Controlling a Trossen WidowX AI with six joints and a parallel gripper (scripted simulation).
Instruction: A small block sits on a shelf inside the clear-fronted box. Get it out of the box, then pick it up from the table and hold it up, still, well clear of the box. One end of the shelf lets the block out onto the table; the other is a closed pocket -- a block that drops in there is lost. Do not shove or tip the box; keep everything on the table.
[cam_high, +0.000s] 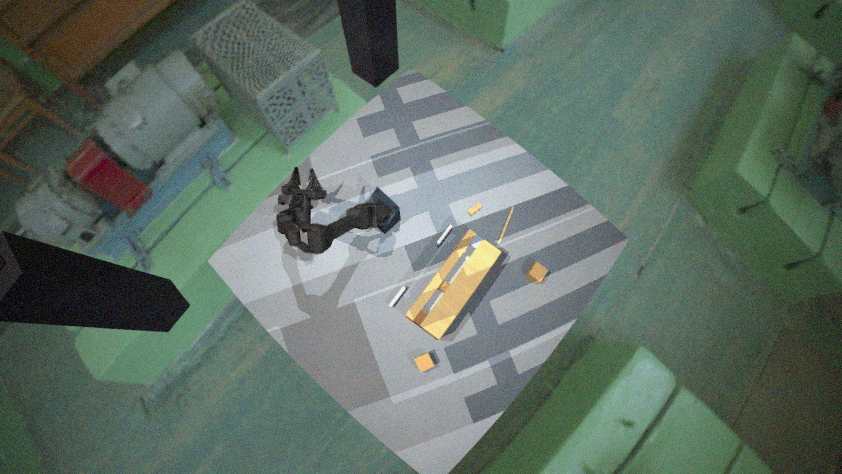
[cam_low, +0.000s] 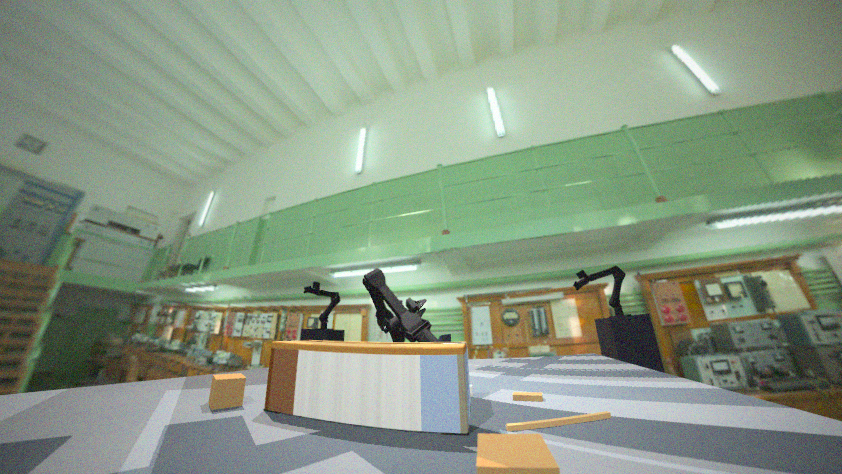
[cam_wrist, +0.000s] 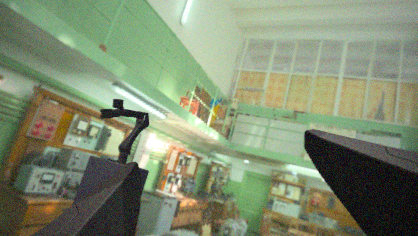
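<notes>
Now: gripper tip 61 cm short of the clear-fronted box, 6 cm to the right of it and 21 cm above it. The rest, counted from my gripper tip: thin orange stick: 65 cm ahead, 40 cm to the left, 27 cm below; then small flat piece: 51 cm ahead, 37 cm to the left, 27 cm below; then block: 62 cm ahead, 3 cm to the left, 19 cm below.
</notes>
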